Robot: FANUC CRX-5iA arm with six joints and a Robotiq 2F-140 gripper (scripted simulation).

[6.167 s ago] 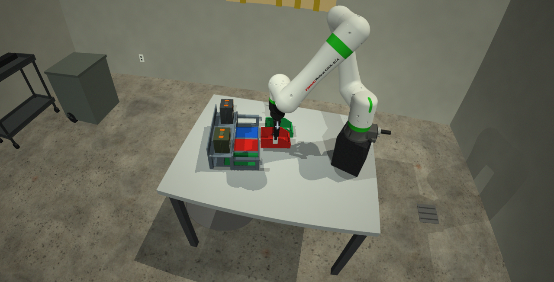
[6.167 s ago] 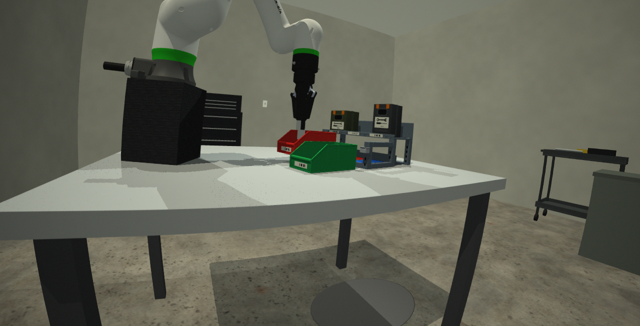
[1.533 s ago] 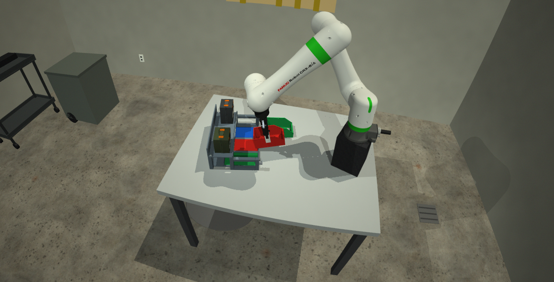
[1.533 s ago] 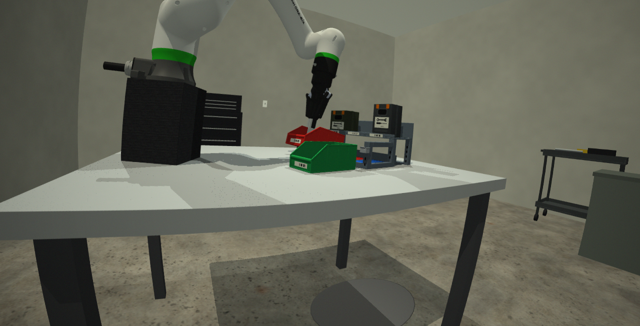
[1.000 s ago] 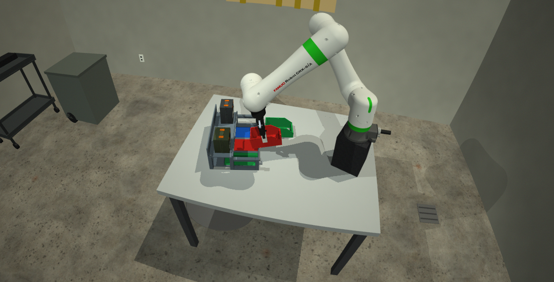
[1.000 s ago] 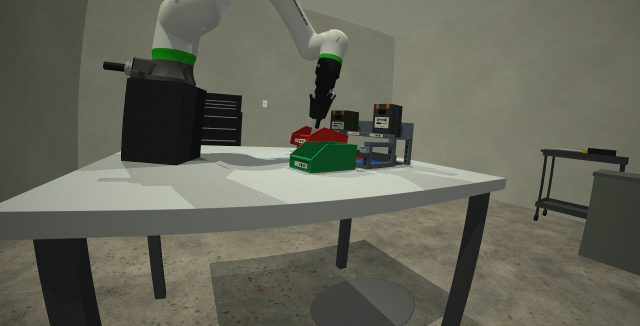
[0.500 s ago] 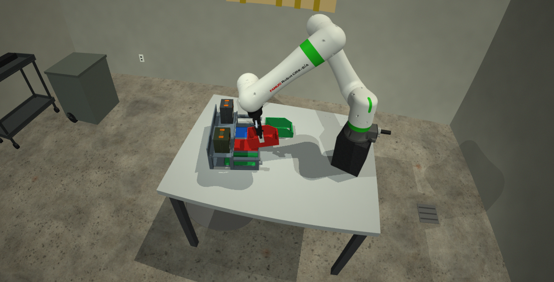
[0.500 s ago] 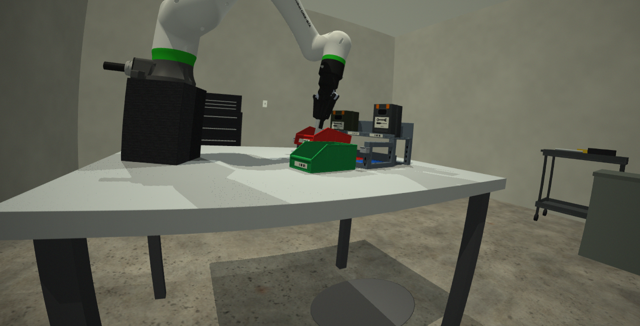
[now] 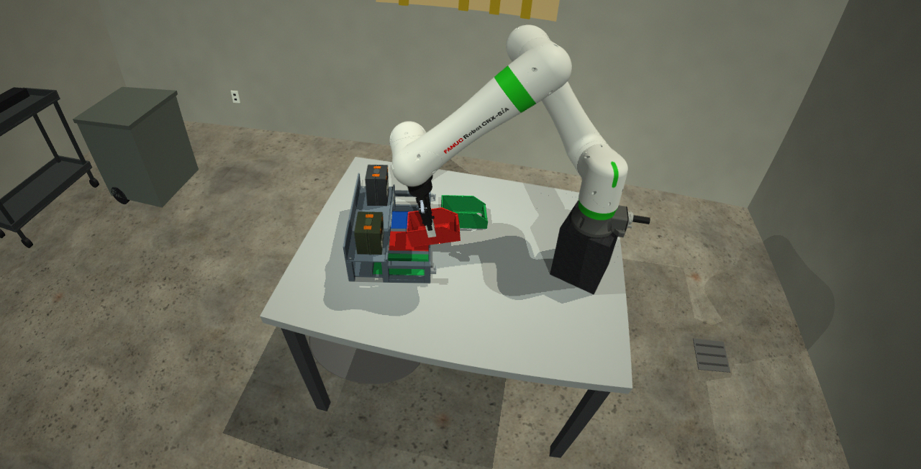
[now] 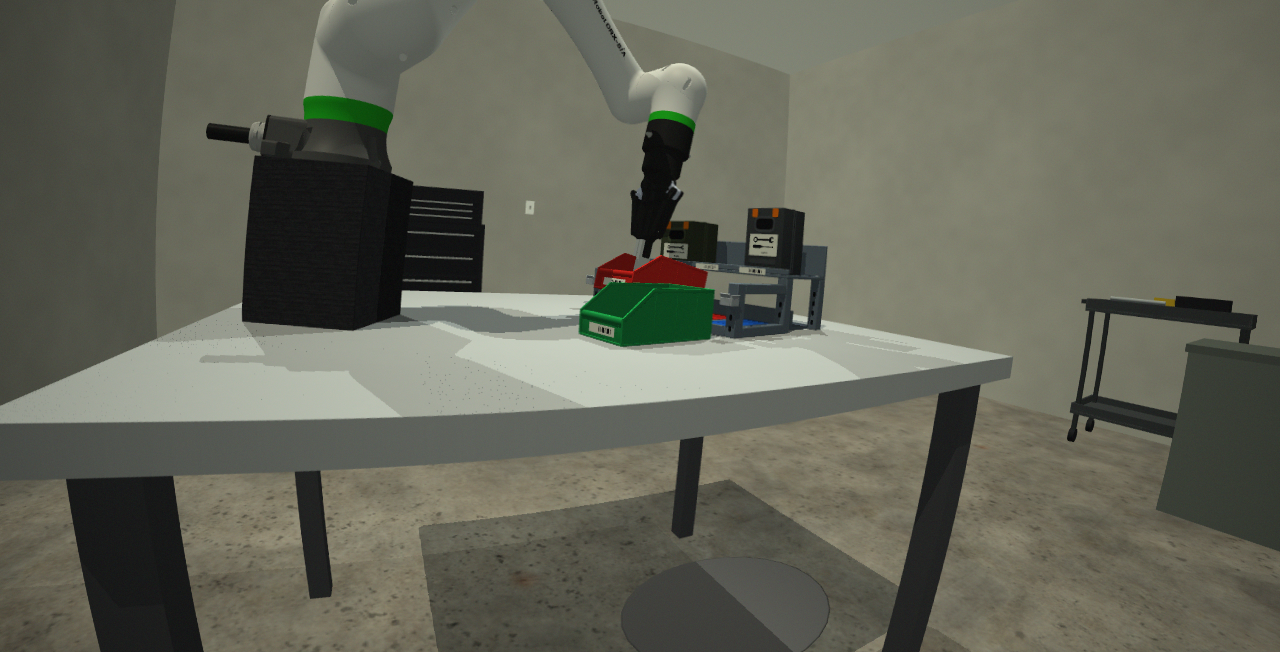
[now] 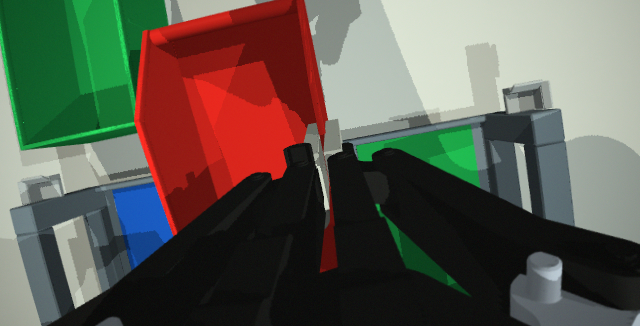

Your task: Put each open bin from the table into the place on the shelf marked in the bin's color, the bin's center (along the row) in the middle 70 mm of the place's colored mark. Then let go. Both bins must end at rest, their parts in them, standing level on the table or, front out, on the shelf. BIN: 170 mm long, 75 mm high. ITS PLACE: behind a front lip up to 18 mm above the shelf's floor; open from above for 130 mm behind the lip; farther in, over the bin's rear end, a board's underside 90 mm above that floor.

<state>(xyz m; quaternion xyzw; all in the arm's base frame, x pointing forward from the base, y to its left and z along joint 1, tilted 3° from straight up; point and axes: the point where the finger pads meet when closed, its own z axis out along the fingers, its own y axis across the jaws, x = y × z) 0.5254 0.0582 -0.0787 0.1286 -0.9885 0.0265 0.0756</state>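
Right now my hand is 50 mm to the left of the red bin and 40 mm above it. From my hand the other things lie so: green bin: 200 mm to the right, 80 mm below, 80 mm behind.
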